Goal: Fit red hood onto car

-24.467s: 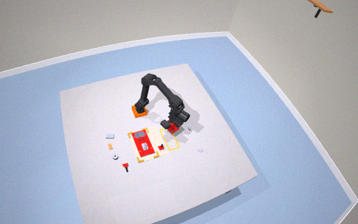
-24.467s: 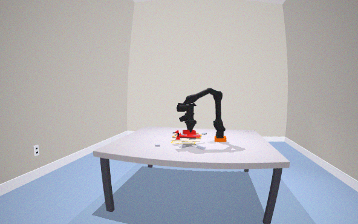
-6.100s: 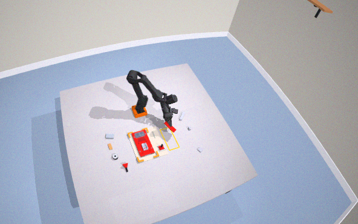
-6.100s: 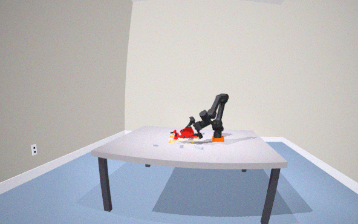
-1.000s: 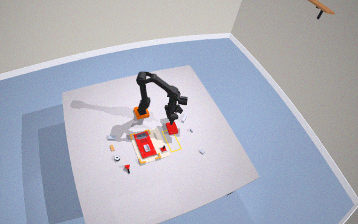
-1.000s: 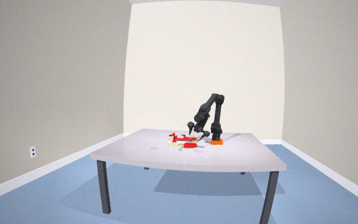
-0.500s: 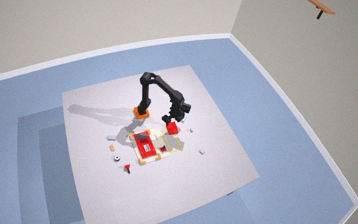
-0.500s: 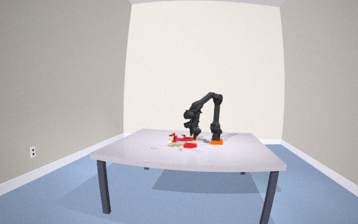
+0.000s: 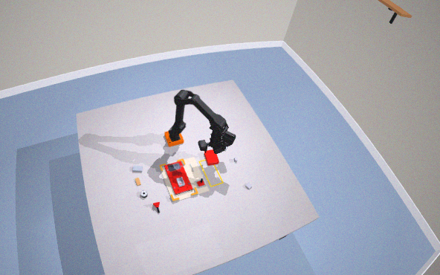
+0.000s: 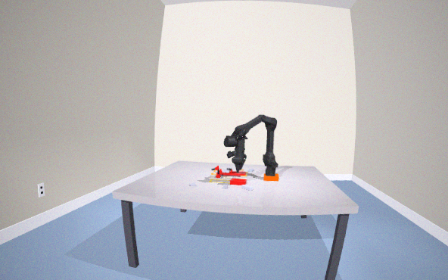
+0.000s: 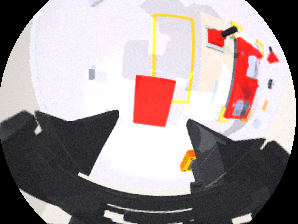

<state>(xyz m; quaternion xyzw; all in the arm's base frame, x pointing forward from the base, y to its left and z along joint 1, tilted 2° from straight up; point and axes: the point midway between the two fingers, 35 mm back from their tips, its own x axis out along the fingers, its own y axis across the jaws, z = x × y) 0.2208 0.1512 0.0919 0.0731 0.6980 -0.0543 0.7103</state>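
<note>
My gripper tip is 60 mm above the red hood. Also, from my gripper tip: cream jig board 70 mm ahead, 230 mm to the right, 70 mm below; wheel 70 mm ahead, 480 mm to the right, 70 mm below; black stem 140 mm ahead, 140 mm to the right, 40 mm below.
</note>
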